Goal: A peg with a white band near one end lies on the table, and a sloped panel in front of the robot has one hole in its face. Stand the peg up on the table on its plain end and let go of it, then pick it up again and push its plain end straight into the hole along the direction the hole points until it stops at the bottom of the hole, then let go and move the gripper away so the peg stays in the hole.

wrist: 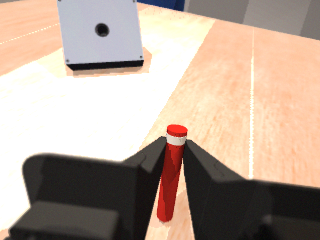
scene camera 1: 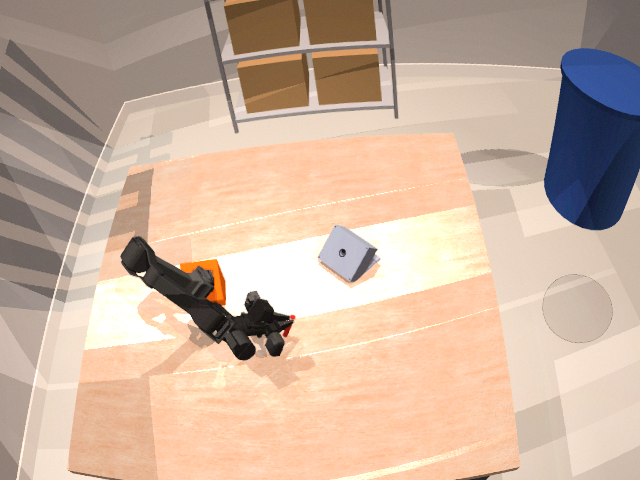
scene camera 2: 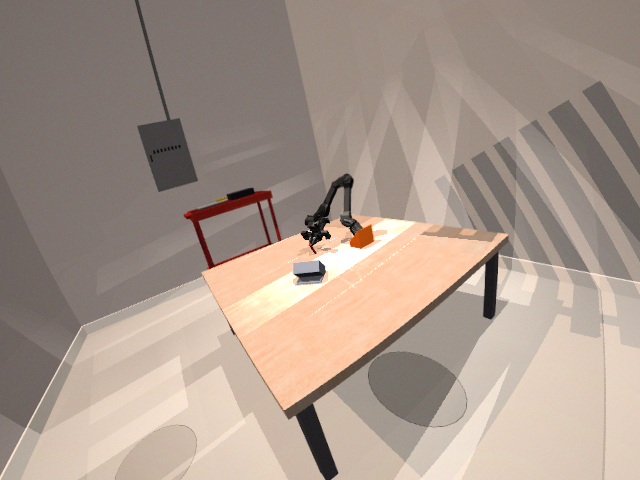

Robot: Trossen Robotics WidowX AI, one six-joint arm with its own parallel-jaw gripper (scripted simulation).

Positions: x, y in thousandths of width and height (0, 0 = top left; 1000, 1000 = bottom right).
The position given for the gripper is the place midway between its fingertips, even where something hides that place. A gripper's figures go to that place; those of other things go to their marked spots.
Labels:
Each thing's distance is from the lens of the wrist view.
gripper (wrist: 545, 598): 0.11 m
red peg (wrist: 552, 565): 0.10 m

